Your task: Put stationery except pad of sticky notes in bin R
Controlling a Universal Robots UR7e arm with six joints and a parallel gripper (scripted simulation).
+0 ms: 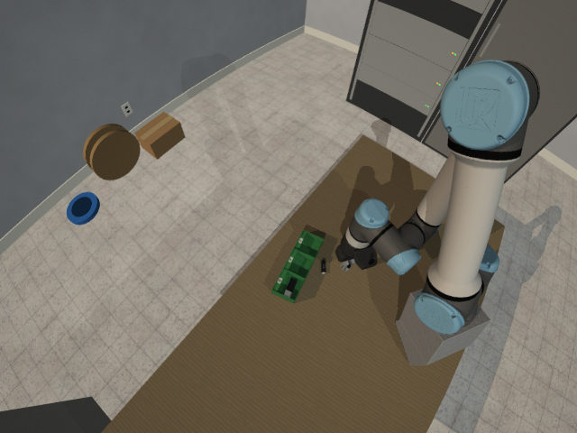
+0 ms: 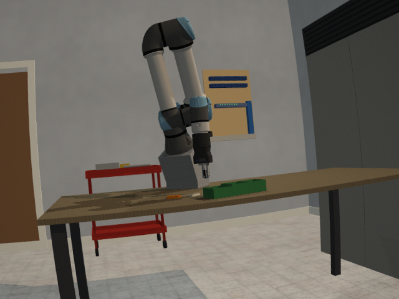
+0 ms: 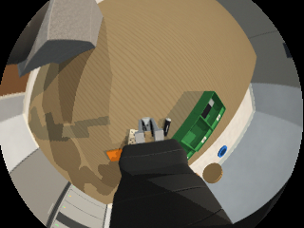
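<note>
Now: the row of three bins 12 cm ahead of my hand, 9 cm to the left of it and 6 cm below it. The rest, counted from my hand: beige dotted tile: 3 cm ahead, 6 cm to the right, 8 cm below; then black stick: 6 cm ahead, 3 cm to the left, 8 cm below; then small grey piece: 1 cm below.
</note>
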